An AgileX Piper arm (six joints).
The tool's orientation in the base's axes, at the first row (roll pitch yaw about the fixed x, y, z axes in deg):
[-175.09, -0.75, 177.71]
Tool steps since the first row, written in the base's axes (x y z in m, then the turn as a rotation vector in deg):
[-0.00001, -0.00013, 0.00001, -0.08, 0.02, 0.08]
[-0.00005, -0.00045, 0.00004, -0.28, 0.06, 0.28]
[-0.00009, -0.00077, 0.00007, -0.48, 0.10, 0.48]
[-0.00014, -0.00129, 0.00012, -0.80, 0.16, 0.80]
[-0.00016, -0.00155, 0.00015, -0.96, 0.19, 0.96]
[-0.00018, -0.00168, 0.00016, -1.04, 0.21, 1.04]
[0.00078, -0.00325, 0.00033, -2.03, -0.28, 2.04]
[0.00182, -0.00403, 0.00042, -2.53, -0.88, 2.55]
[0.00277, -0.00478, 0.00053, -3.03, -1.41, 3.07]
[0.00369, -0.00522, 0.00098, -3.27, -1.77, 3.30]
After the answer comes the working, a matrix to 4 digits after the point.
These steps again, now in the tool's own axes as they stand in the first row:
[0.00000, -0.00013, 0.00000, 0.08, 0.01, -0.08]
[0.00003, -0.00045, 0.00000, 0.29, 0.02, -0.28]
[0.00006, -0.00078, 0.00000, 0.49, 0.04, -0.48]
[0.00009, -0.00130, -0.00001, 0.82, 0.06, -0.80]
[0.00010, -0.00156, -0.00002, 0.98, 0.07, -0.96]
[0.00011, -0.00169, -0.00001, 1.06, 0.08, -1.04]
[-0.00090, -0.00323, -0.00007, 2.04, -0.53, -1.98]
[-0.00197, -0.00398, -0.00011, 2.53, -1.19, -2.42]
[-0.00295, -0.00470, -0.00017, 3.01, -1.78, -2.89]
[-0.00388, -0.00514, -0.00059, 3.24, -2.17, -3.08]

The tool's axes in the first row as the columns of a matrix, in the base's axes (rounded; the answer above uses it unrounded):
[-0.9991, 0.0387, -0.0165]
[0.0400, 0.9956, -0.0850]
[0.0131, -0.0856, -0.9962]

